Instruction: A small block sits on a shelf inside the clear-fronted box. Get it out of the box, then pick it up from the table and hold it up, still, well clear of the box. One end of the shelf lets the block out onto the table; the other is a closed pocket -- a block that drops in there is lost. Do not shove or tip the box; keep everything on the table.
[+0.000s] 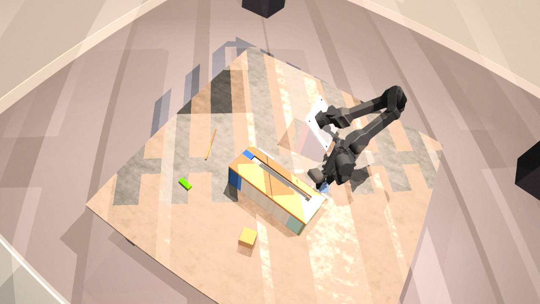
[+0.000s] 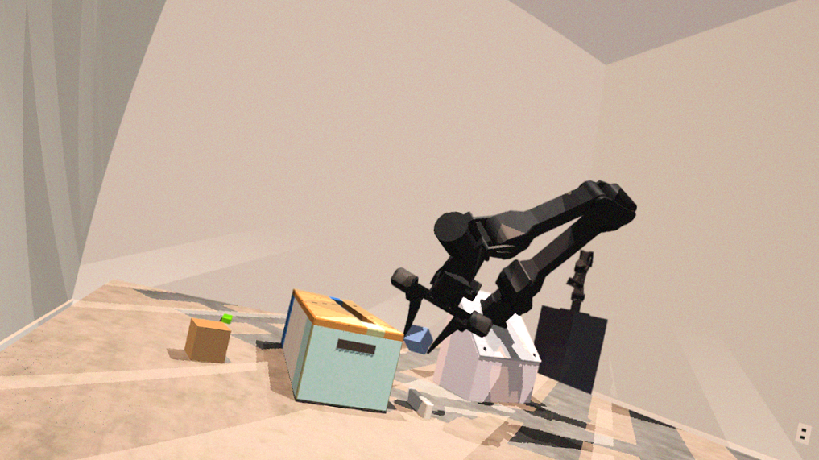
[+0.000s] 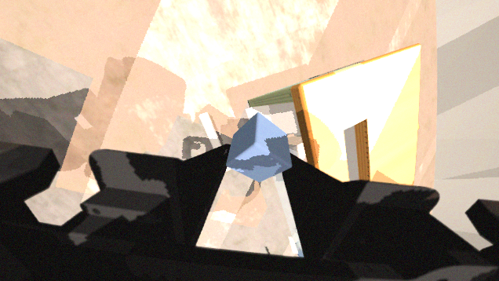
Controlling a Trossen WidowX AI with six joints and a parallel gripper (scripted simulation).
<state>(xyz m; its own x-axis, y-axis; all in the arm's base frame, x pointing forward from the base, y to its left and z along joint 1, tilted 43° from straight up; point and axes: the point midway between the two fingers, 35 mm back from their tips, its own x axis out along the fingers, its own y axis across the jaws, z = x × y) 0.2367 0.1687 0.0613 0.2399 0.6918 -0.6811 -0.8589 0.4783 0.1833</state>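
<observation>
My gripper tip is 1 cm to the right of the block and 1 cm below it. The rest, counted from my gripper tip: box 7 cm ahead, 15 cm to the right, 4 cm below; then thin wooden stick 6 cm ahead, 54 cm to the right, 10 cm below.
</observation>
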